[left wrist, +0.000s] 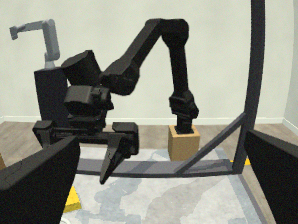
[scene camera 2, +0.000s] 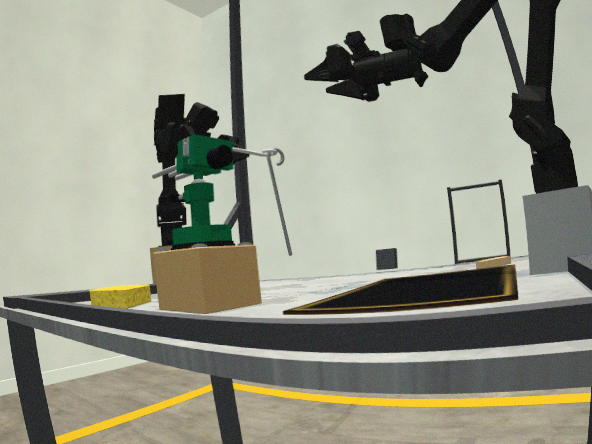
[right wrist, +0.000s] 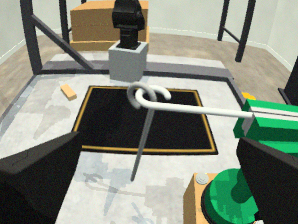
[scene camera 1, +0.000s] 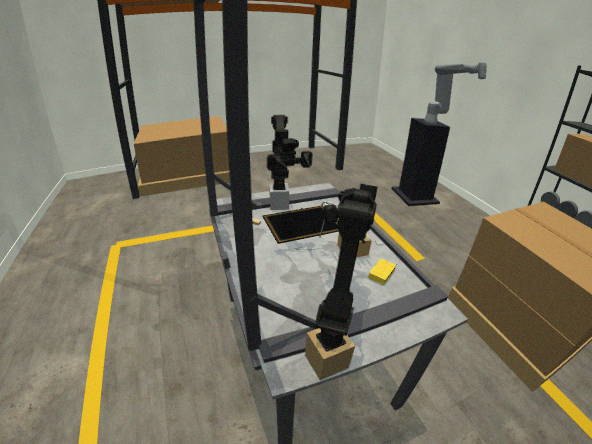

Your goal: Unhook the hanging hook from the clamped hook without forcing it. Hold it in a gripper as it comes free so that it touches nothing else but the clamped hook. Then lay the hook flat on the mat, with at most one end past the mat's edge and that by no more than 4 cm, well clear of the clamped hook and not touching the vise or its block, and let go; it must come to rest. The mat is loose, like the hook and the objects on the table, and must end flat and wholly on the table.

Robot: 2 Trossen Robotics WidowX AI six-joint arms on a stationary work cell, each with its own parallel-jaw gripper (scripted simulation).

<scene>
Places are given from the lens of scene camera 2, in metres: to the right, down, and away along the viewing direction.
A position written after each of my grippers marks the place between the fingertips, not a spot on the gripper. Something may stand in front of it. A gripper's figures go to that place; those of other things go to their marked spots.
my left gripper (scene camera 2: 315, 84): 0.04, -0.27, 0.76
my right gripper (scene camera 2: 233, 150): -0.11, -0.12, 0.71
black mat (scene camera 2: 494, 284): 0.23, 0.07, 0.42
yellow sponge (scene camera 2: 131, 297): -0.27, 0.12, 0.60
The marked spots on the yellow sponge and the black mat are 0.53 m apart.
</scene>
